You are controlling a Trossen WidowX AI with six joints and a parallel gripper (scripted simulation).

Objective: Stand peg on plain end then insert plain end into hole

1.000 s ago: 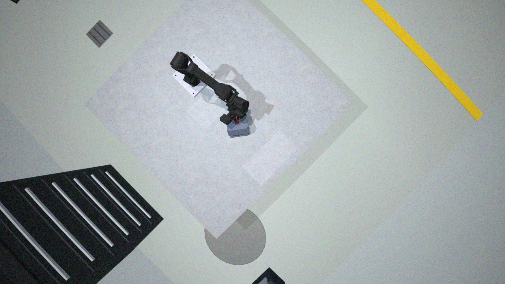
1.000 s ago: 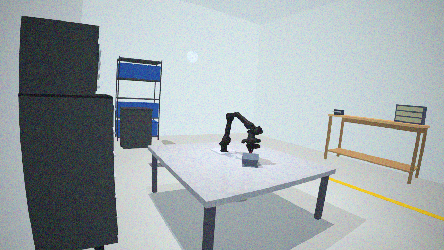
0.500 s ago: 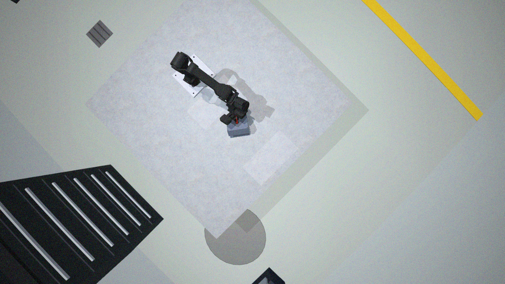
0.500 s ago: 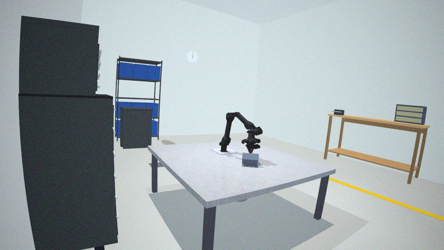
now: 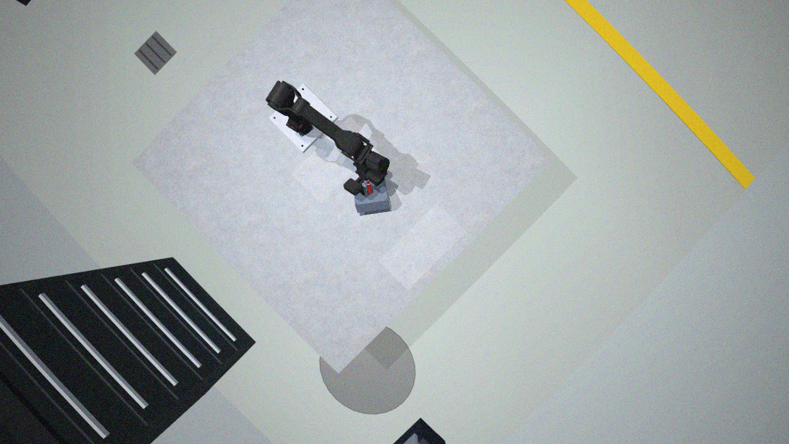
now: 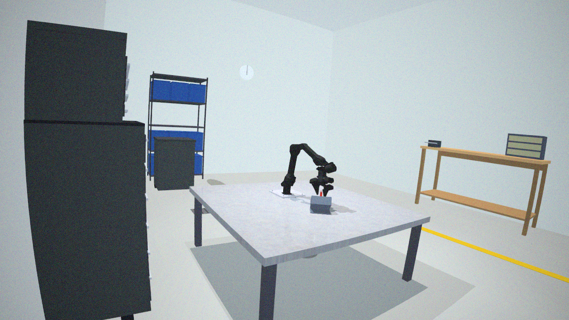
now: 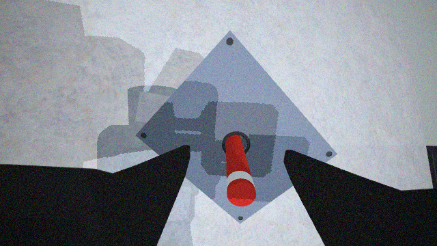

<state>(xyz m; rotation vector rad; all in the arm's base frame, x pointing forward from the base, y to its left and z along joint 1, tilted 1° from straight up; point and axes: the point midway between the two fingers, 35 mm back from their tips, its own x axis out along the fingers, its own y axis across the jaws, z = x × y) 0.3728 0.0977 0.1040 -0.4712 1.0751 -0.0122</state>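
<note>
My gripper tip is now 1 cm past the red peg and 1 cm below it. Round my gripper tip: blue-grey sloped panel 2 cm ahead, 1 cm to the right, 4 cm below.
</note>
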